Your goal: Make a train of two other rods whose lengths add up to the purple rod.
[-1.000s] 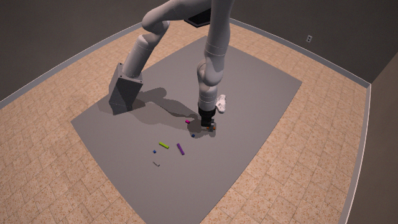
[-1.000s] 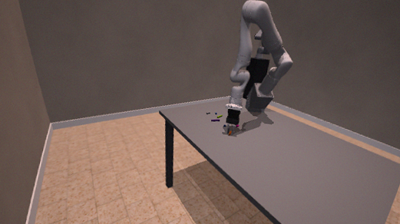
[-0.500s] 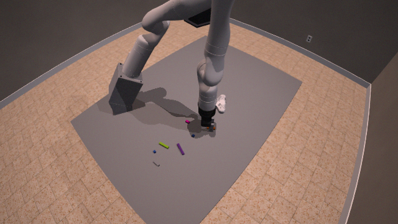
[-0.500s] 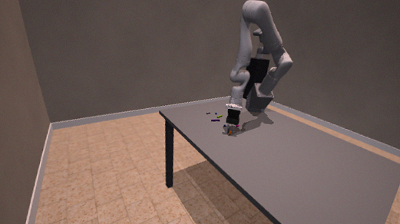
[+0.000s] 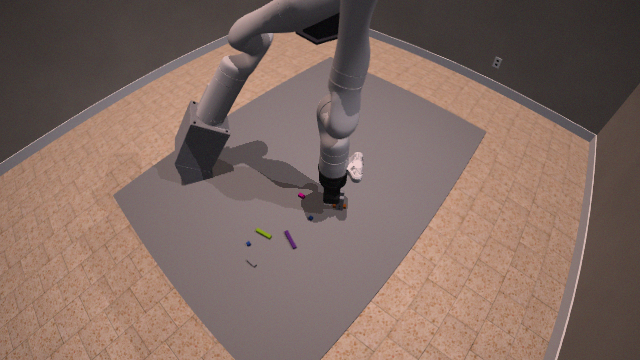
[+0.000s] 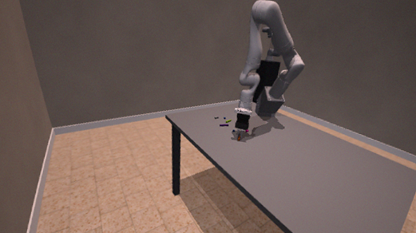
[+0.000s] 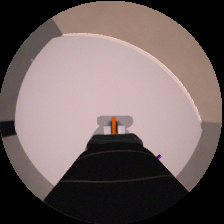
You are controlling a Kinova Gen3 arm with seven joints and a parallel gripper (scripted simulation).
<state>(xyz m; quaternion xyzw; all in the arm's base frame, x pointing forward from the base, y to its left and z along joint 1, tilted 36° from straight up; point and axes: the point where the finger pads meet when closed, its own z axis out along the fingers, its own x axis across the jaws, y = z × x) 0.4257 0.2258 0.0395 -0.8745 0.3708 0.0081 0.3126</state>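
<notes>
Right now the orange rod is 10 mm below my hand. Round my hand: purple rod 180 mm to the right, 10 mm below, 10 mm ahead; then magenta rod 100 mm behind, 70 mm to the right, 10 mm below; then lime rod 240 mm to the right, 50 mm behind, 10 mm below.
</notes>
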